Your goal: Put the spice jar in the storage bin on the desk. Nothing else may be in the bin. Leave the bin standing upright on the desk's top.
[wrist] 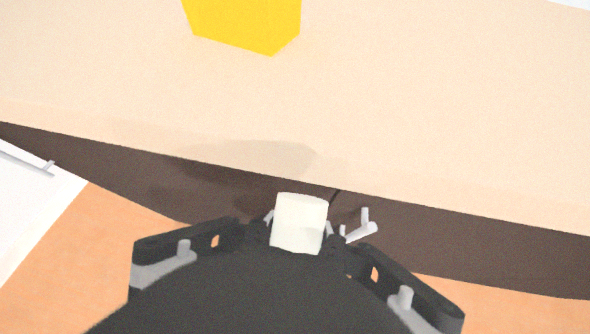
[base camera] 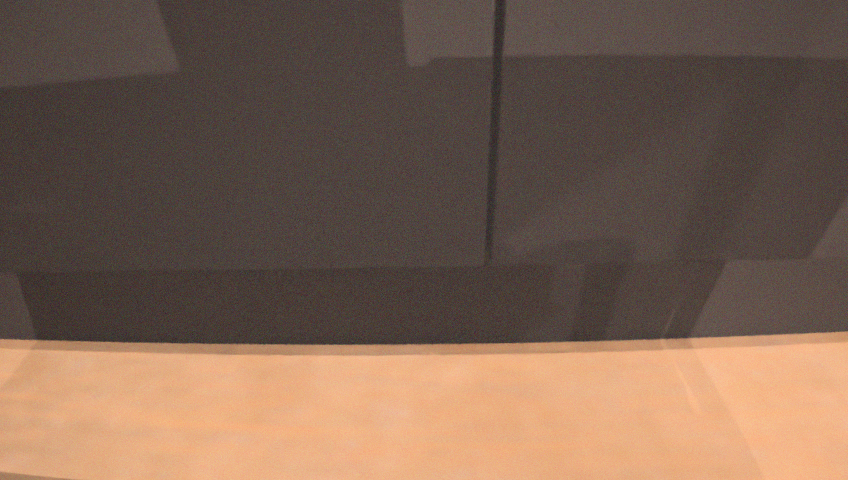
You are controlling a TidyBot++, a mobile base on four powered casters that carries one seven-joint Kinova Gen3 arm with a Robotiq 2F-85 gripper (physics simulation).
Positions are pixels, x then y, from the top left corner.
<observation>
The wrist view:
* my gripper: 298, 225
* spice jar: 299, 220
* dark brown cabinet: 447, 142
</observation>
